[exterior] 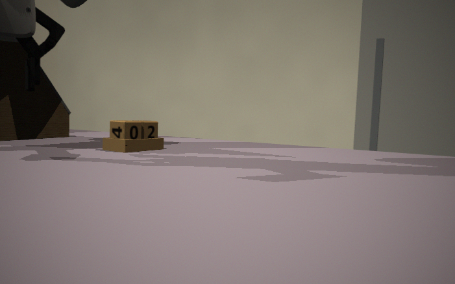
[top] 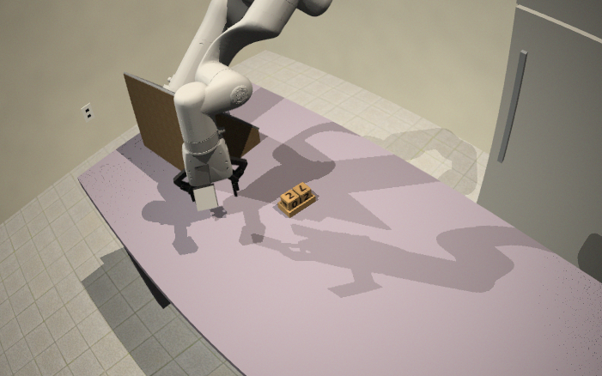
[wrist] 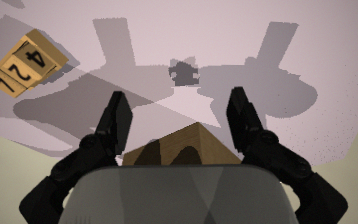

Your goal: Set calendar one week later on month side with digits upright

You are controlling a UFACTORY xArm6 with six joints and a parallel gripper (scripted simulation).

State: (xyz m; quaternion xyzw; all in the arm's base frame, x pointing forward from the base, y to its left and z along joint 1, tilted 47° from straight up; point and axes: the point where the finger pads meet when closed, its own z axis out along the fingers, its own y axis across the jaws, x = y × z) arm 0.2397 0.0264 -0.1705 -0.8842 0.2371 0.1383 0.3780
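Right now my hand is 130 mm to the right of the cube, 100 mm short of it and 60 mm above it. Round my hand: wooden calendar tray: 150 mm to the left, 100 mm ahead, 80 mm below.
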